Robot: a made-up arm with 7 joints.
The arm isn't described. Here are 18 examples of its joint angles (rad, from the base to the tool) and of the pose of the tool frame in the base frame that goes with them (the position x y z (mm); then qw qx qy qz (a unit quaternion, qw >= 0)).
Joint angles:
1: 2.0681 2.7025 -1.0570 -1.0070 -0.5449 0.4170 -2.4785
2: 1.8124 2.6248 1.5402 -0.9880 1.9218 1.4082 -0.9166
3: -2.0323 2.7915 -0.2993 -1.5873 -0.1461 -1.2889 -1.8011
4: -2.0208 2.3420 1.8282 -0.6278 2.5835 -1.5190 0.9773
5: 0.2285 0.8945 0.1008 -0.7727 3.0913 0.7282 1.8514
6: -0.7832 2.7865 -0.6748 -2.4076 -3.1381 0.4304 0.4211
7: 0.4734 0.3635 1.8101 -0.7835 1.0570 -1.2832 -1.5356
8: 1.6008 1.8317 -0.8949 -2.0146 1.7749 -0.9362 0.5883
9: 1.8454 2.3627 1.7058 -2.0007 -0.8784 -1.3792 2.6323
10: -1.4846 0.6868 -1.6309 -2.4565 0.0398 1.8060 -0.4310
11: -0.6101 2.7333 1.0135 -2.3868 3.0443 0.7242 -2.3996
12: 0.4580 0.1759 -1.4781 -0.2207 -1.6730 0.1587 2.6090
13: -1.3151 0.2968 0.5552 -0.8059 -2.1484 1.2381 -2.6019
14: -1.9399 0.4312 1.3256 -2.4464 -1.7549 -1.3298 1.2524
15: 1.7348 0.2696 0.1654 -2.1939 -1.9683 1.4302 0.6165
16: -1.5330 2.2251 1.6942 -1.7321 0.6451 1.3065 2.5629
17: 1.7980 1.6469 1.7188 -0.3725 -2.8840 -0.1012 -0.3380
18: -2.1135 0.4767 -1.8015 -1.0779 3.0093 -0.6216 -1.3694
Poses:
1: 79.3 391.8 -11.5 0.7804 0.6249 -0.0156 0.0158
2: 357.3 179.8 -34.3 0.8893 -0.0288 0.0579 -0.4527
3: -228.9 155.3 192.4 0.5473 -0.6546 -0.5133 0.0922
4: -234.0 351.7 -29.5 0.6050 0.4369 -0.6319 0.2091
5: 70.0 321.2 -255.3 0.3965 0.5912 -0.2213 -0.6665
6: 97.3 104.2 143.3 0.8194 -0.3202 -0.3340 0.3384
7: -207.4 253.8 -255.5 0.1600 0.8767 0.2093 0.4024
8: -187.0 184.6 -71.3 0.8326 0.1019 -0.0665 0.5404
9: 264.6 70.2 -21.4 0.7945 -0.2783 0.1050 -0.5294
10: 139.1 -116.1 -66.0 0.2049 0.5358 -0.2957 -0.7639
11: -23.5 -108.9 173.4 0.3058 -0.3188 0.1437 0.8856
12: -179.7 16.1 -392.3 0.9749 -0.0475 0.1151 -0.1848
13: 408.8 47.5 46.9 0.2670 0.3702 0.7636 -0.4567
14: 56.2 140.9 122.2 0.2613 -0.5461 0.7958 -0.0108
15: -164.6 81.3 -156.8 0.4143 0.8552 0.1400 -0.2781
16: -282.1 139.8 32.5 0.3182 0.8108 0.4433 0.2115
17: -38.3 395.7 165.7 0.0495 0.0668 -0.8203 0.5658
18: 335.6 -183.5 94.4 0.4852 0.0524 -0.8116 -0.3211
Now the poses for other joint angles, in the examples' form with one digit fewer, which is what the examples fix.
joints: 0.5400 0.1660 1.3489 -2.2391 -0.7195 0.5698 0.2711
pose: -43 211 -90 0.483 0.802 -0.266 0.230
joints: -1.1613 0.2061 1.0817 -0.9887 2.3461 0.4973 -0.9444
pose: 380 124 -32 0.080 -0.631 -0.683 0.358
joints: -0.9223 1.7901 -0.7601 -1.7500 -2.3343 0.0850 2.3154
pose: 245 176 86 0.279 0.508 -0.548 -0.603
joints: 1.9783 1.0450 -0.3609 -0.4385 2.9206 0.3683 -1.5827
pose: -347 210 140 0.724 0.389 0.494 0.283
